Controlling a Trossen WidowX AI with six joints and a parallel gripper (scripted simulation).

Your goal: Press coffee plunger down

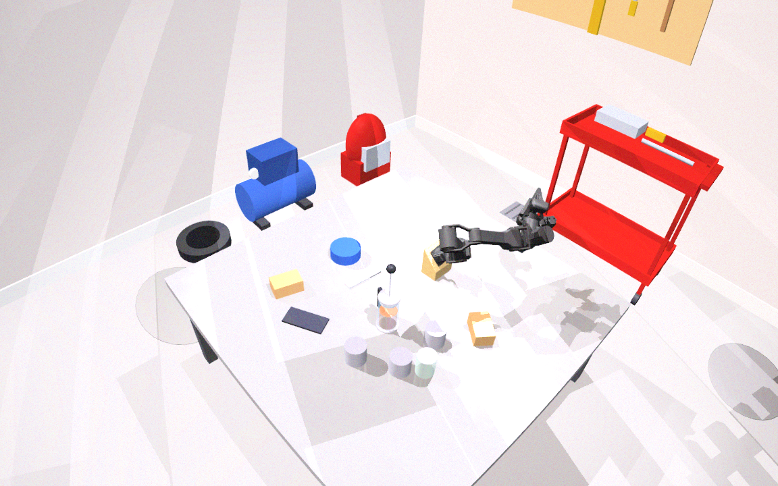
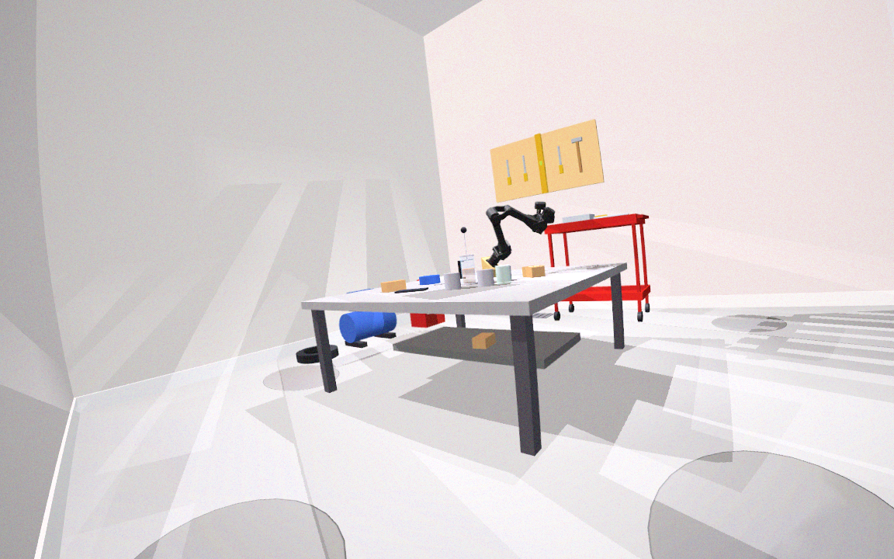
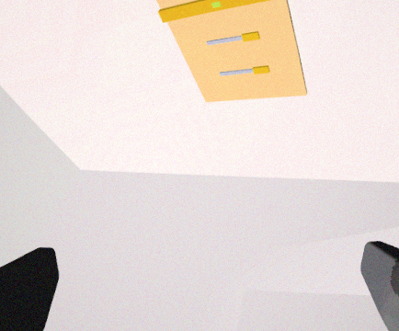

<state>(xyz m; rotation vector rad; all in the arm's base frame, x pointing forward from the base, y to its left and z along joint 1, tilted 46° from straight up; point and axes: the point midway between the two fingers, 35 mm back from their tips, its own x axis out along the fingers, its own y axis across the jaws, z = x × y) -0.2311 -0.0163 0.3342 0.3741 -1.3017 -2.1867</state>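
Right now my gripper tip is 570 mm short of the coffee press, 230 mm above it and 190 mm to the left of it. From my gripper tip the other things lie so: pale green cup (640 mm ahead, 320 mm below, 40 mm to the left); blue disc (530 mm to the right, 430 mm ahead, 330 mm below); dark flat plate (770 mm ahead, 390 mm to the right, 350 mm below).
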